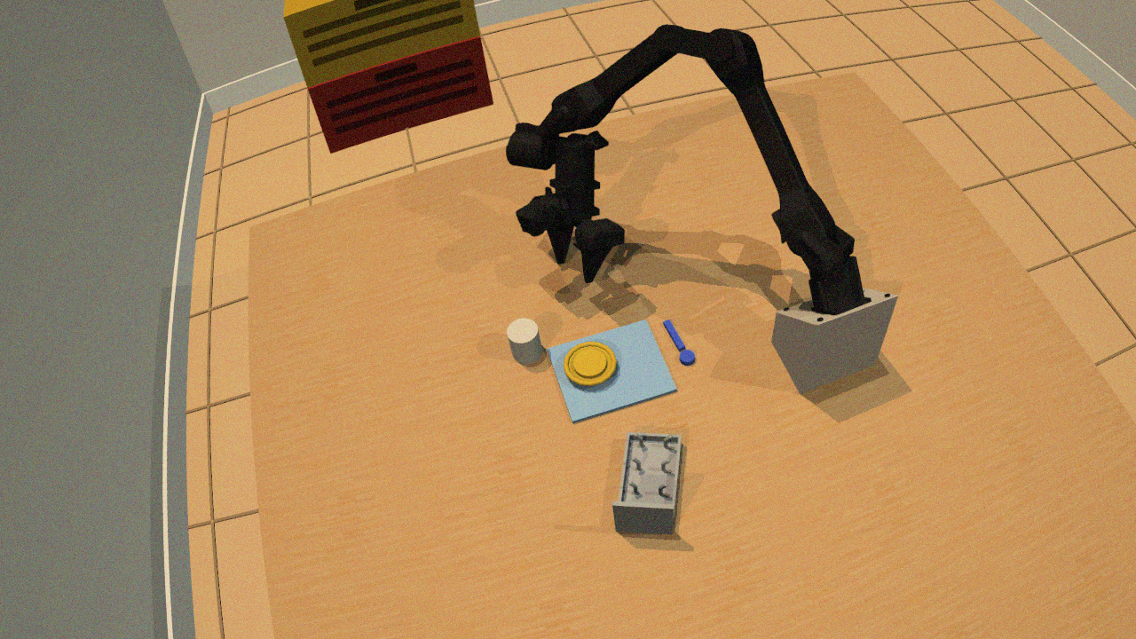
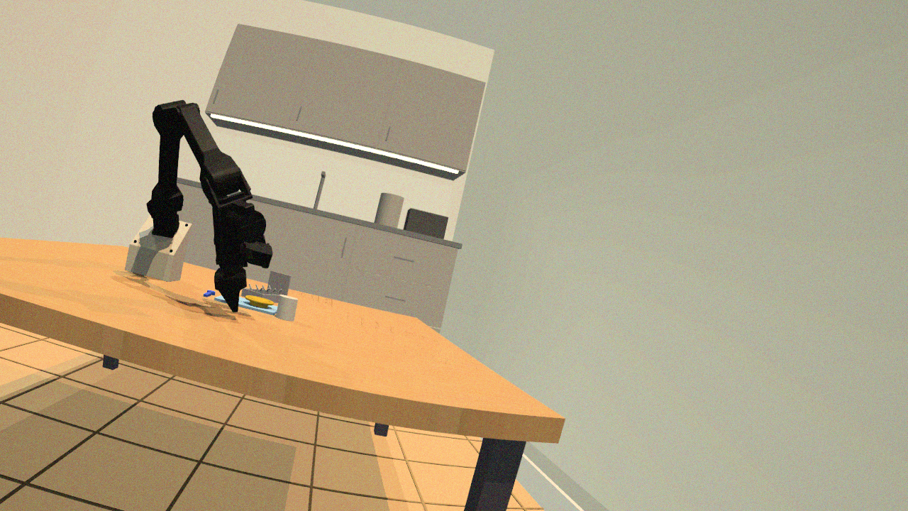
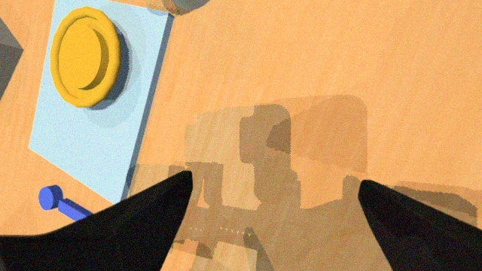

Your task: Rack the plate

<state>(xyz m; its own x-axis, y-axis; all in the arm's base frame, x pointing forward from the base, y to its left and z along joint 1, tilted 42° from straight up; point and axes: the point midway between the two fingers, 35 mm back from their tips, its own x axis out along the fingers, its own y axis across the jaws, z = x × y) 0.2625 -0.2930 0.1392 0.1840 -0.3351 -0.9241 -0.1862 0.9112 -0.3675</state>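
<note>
My gripper tip is now 4 cm short of the yellow plate, 16 cm to the right of it and 1 cm above it. Also, from my gripper tip: grey dish rack 4 cm ahead, 36 cm to the left; white cup 11 cm ahead, 9 cm to the left.
</note>
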